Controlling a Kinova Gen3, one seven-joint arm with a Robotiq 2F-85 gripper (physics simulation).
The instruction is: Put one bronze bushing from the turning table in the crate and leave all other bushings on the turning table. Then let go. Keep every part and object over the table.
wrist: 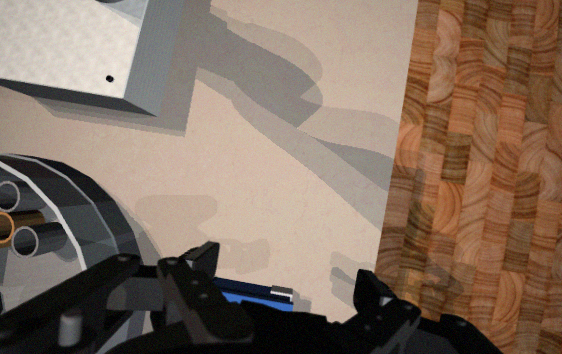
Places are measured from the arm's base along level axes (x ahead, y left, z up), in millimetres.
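Pixels of known places: gripper, fingertip midpoint: point(285, 271).
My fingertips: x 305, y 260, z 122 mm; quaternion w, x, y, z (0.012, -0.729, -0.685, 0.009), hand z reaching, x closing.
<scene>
For each thing: its top centre in the pictures, then the offset to it from my fingertips. "*": a spot on its surface instead. Level surfaces: height alone.
- bronze bushing, surface spot: point(31, 218) * dx +26, dy -334, dz -131 mm
- blue object, surface spot: point(250, 298) * dx +93, dy -40, dz -150 mm
- beige table top, its level: dz -200 mm
The dark round turning table point(95, 200) shows in part at the left edge of the wrist view. Upright tubular bushings stand on it: a bronze bushing point(31, 218), cut off by the view's left edge, between two grey bushings point(32, 193) point(49, 237). My gripper point(285, 271) is open and empty, to the right of the turning table, with its fingers over the beige table top. A blue object point(250, 298) with a dark blue rim and a small grey piece at its corner is mostly hidden behind the gripper; I cannot tell whether it is the crate.
A white-topped block with grey sides point(65, 45) stands at the upper left. The beige table top point(250, 165) carries broad shadows. Its edge runs down the right side of the view, with the wood-patterned floor point(480, 175) beyond it.
</scene>
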